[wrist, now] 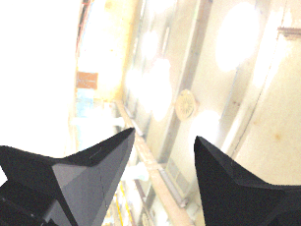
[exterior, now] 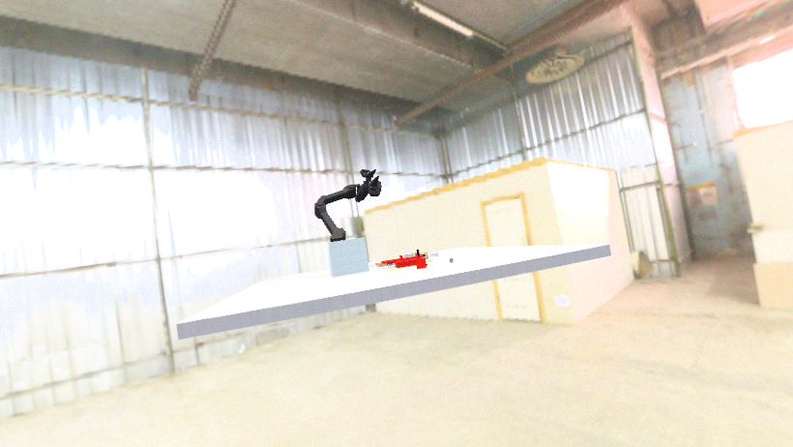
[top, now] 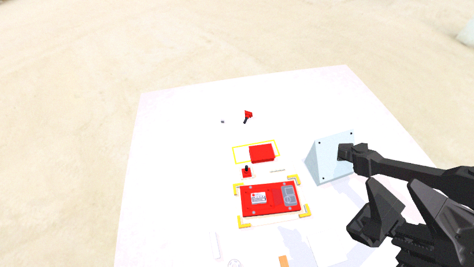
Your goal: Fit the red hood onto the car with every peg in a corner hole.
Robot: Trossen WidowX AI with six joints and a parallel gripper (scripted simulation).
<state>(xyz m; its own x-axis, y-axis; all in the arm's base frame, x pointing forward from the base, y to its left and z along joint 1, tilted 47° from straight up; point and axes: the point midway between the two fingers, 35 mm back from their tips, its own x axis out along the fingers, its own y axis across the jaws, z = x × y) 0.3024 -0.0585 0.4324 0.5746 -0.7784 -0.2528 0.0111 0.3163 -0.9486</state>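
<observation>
Right now my gripper tip is 3 cm short of the red hood, 34 cm to the left of it and 49 cm above it. Also, from my gripper tip: jig 4 cm ahead, 17 cm to the right, 49 cm below; engine block 8 cm ahead, 15 cm to the right, 48 cm below.
</observation>
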